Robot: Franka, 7 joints.
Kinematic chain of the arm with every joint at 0, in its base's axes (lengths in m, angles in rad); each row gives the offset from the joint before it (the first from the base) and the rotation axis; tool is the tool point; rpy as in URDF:
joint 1: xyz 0 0 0.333 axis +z
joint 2: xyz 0 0 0 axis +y
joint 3: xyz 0 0 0.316 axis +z
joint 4: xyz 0.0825 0 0 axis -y
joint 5: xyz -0.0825 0 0.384 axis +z
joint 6: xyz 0 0 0 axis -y
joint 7: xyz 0.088 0 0 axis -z
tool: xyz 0 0 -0.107 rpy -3.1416 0 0
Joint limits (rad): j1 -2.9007..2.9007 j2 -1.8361..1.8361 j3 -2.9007..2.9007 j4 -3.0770..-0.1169 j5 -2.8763..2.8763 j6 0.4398..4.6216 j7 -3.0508..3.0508
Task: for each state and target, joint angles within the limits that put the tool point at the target. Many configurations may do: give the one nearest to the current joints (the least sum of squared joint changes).
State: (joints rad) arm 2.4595 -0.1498 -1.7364 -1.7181 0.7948 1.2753 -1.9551
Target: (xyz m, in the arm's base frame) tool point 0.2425 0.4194 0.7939
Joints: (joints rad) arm 2.5185 -0.1808 -1.5201 -1.2695 0.9219 1.1868 -1.9551
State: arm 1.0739 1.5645 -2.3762 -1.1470 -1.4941 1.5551 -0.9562
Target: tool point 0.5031 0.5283 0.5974
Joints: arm 1.1459 1.7597 -2.3499 -1.0237 -1.5210 1.5603 -0.9562
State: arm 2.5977 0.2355 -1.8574 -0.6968 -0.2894 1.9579 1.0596
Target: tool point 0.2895 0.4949 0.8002
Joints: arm 2.3926 0.3481 -1.6167 -1.2743 -0.2484 1.9592 1.0596
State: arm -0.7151 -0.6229 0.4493 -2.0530 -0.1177 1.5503 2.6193
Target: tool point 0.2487 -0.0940 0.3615
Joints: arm -0.7347 -0.5329 0.4492 -2.6752 -0.0935 1.3524 2.6193
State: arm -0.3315 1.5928 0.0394 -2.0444 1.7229 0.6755 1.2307
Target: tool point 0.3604 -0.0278 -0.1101
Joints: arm -0.4072 1.5077 -0.0342 -1.8814 1.7939 0.7067 1.2307
